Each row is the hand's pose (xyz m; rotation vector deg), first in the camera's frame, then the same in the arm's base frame.
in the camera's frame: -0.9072 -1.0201 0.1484 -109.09 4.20 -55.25
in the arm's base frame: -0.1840 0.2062 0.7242 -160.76 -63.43 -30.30
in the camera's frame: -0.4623 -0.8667 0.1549 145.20 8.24 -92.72
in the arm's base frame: 0.1373 0.3965 0.4377 76.70 -7.16 -62.40
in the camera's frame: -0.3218 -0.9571 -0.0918 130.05 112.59 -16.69
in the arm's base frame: 0.3469 0.1945 0.3743 56.04 91.18 -65.40
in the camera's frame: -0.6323 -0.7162 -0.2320 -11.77 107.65 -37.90
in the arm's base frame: -0.0055 0.0283 0.2250 -83.22 69.03 -76.13
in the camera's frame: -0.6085 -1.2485 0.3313 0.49 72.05 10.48
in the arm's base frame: 0.1445 0.4106 0.8827 -77.97 74.15 -8.76
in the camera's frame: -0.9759 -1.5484 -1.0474 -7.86 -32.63 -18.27
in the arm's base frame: 0.2140 -1.0405 0.7589 -64.98 -34.36 32.97
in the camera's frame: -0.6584 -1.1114 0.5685 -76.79 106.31 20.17
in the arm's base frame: -0.0044 0.6456 0.8705 142.05 -96.16 30.50
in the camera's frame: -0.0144 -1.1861 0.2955 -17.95 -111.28 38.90
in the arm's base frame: 0.6448 0.5875 0.6061 -26.68 -73.75 121.83
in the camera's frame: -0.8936 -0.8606 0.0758 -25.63 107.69 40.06
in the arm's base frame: -0.2289 0.1859 0.5554 -98.14 122.81 -11.53
